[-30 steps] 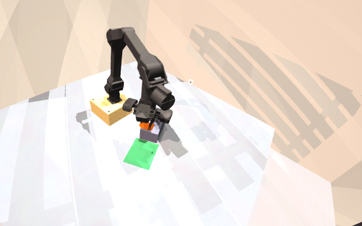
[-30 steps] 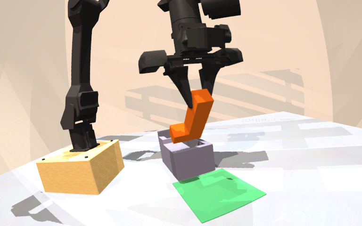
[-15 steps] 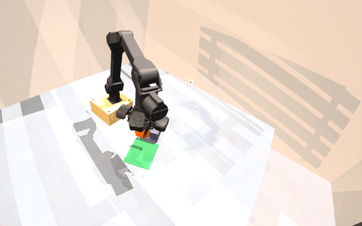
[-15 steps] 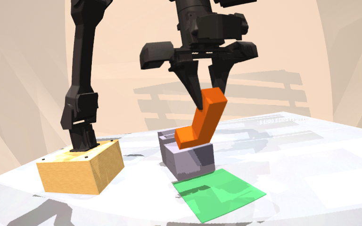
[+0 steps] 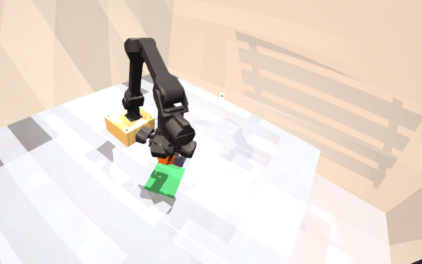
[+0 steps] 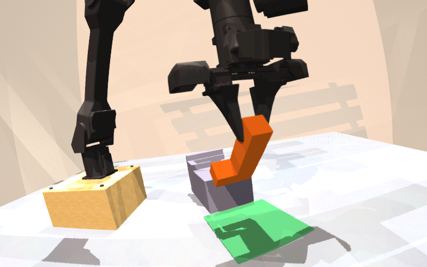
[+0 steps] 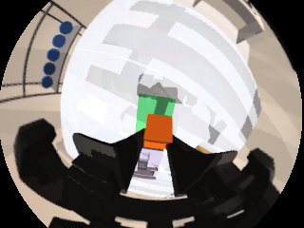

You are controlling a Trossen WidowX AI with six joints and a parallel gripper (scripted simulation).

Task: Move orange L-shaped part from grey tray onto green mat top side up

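Now: gripper tip 1 cm past the green mat, 2 cm to the right of it and 15 cm above it. Round my gripper tip: orange L-shaped part: 3 cm behind, 2 cm to the left, 3 cm below.
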